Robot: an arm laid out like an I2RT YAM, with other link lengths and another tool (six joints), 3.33 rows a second.
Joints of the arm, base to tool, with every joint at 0 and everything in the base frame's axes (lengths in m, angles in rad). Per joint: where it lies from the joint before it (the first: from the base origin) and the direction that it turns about. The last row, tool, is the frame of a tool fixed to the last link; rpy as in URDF.
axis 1: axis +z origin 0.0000 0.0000 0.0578
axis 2: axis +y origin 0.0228 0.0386 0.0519
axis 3: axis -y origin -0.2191 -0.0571 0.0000
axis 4: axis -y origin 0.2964 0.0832 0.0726
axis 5: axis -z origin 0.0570 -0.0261 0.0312
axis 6: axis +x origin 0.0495 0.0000 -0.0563
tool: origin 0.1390 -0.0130 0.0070 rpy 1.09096 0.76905 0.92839
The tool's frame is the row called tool.
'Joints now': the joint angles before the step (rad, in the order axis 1, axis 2, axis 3, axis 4, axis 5, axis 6). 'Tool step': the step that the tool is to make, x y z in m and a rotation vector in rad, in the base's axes. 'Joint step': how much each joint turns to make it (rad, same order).
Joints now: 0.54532 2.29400 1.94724 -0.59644 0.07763 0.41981
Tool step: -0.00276 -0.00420 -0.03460 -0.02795 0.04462 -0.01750
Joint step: -0.00038 0.06256 -0.00038 0.00916 0.01031 0.01374
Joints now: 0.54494 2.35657 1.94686 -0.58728 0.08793 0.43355
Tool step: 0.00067 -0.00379 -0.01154 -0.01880 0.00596 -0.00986
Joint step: -0.00115 0.02210 -0.00078 0.00801 0.01564 0.00038
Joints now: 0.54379 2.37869 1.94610 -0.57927 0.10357 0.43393
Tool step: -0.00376 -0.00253 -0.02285 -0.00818 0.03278 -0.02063
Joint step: 0.00038 0.04159 0.00000 0.00688 0.00229 0.02327
